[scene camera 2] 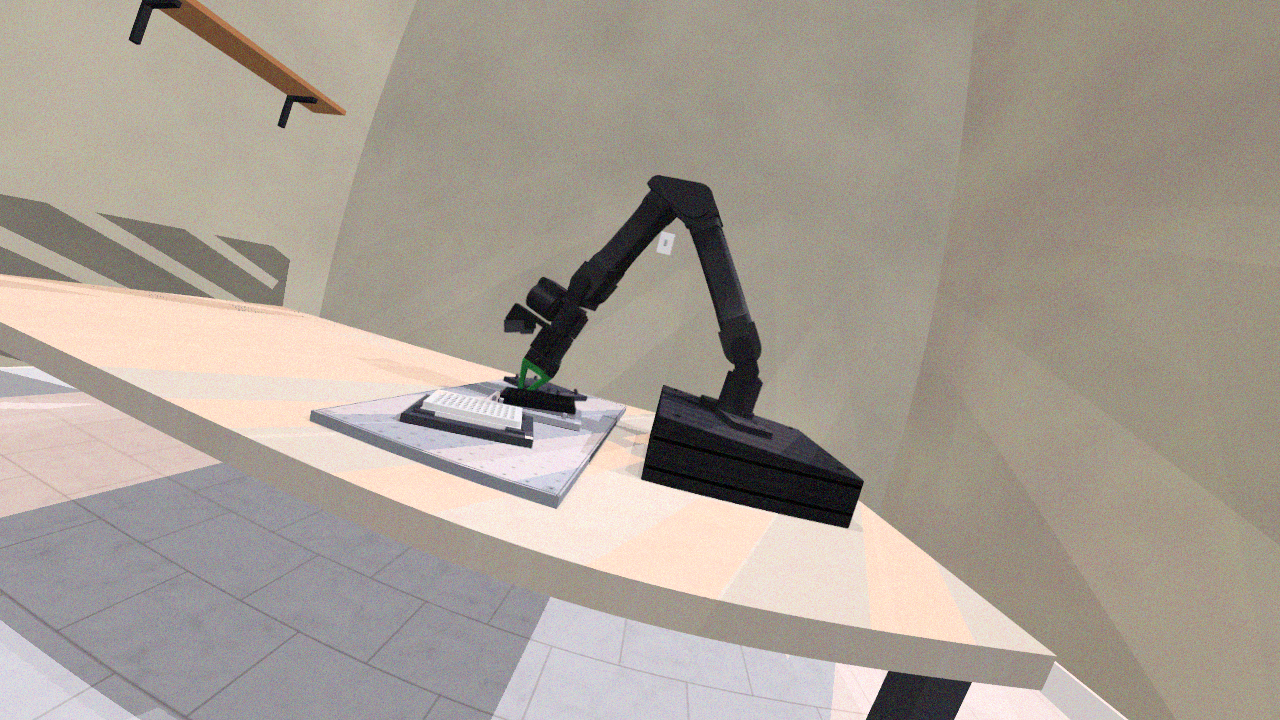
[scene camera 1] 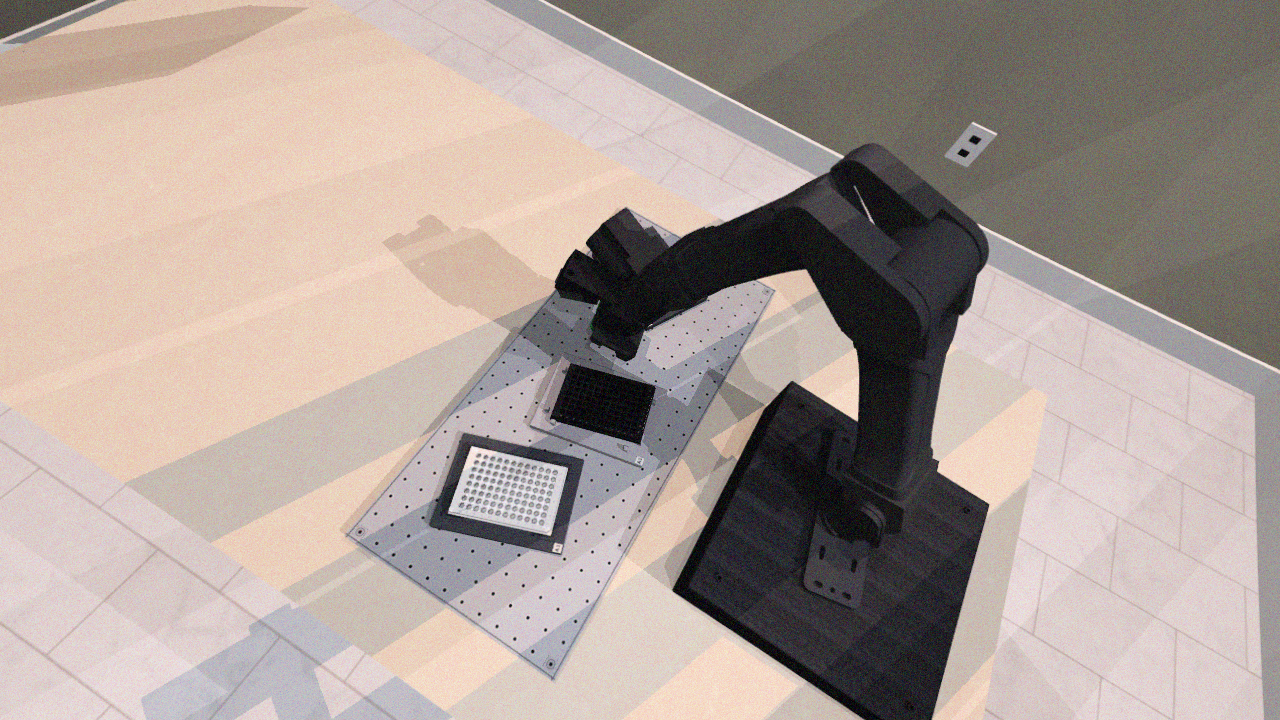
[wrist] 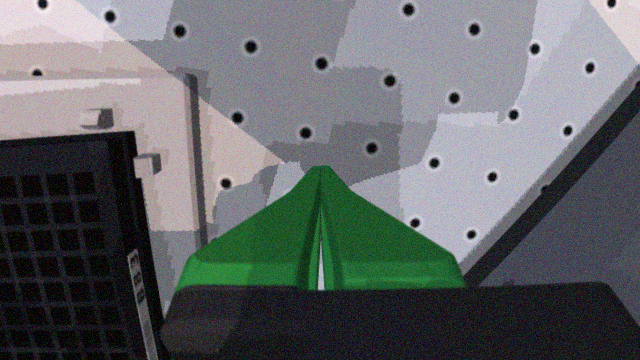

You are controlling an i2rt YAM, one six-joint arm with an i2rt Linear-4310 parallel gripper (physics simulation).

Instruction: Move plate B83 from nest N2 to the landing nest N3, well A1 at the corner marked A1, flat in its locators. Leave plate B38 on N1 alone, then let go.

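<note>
A black well plate [scene camera 1: 602,402] [scene camera 2: 541,400] [wrist: 55,250], B83, sits in the pale middle nest N2 [scene camera 1: 590,446] [wrist: 172,115]; its side label is hard to read in the wrist view. A white plate [scene camera 1: 508,488] [scene camera 2: 472,409], B38, sits on the dark nest N1 [scene camera 1: 501,534] [scene camera 2: 465,429]. The landing nest N3 [wrist: 595,240] shows in part as a dark slab at the right of the wrist view; the arm mostly hides it in scene camera 1. My gripper [scene camera 1: 617,344] [scene camera 2: 528,388] [wrist: 320,180] is shut and empty, its green fingertips above the board between N2 and N3.
The nests stand on a perforated board [scene camera 1: 528,617] [scene camera 2: 537,479] on the table [scene camera 2: 358,537]. My arm's black base block [scene camera 1: 760,573] [scene camera 2: 751,474] stands beside the board. Small locator blocks [wrist: 146,164] rise beside the black plate's corner. A wall shelf [scene camera 2: 250,58] is far off at upper left.
</note>
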